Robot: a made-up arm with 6 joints.
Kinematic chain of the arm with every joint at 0, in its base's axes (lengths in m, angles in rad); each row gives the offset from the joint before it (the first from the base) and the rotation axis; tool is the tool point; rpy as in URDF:
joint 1: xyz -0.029 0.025 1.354 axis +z
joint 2: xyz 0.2 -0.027 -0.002 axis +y
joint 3: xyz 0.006 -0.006 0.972 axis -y
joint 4: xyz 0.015 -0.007 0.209 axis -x
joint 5: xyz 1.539 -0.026 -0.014 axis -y
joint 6: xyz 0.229 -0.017 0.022 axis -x
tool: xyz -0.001 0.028 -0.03 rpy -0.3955 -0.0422 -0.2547
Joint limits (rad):
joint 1: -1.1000..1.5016
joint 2: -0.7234..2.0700
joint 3: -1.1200..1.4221
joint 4: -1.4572..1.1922
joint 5: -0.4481..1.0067
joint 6: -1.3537..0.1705
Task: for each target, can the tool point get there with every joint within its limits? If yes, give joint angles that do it. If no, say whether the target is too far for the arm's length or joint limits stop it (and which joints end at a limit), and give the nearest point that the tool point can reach.
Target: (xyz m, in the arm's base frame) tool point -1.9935 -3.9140 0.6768
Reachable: no: too far | nearest point 0.9442 -2.4188 0.6768 | short by 3.296 m
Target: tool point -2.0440 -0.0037 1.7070
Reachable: no: joint limits stop it (at a limit: joint 2, joint 3, joint 5, joint 6) | nearest point -0.7369 0.0149 0.8818 | short by 1.546 m
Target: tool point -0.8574 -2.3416 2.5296
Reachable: no: joint limits stop it (at a limit: joint 2, joint 3, joint 5, joint 6) | nearest point -0.5826 -1.5564 3.2375 | short by 1.092 m
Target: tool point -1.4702 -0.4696 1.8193
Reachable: no: joint limits stop it (at a limit: joint 2, joint 3, joint 5, joint 6) | nearest point -0.6980 -0.2046 0.8827 | short by 1.242 m
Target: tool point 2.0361 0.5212 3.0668
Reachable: yes | joints 0.2514 0.3439 0.7330 -0.3321 -0.2018 0.0476
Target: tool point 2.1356 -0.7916 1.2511
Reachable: yes | joints -0.3385 0.6083 -0.0105 0.1604 -0.2747 -1.2294
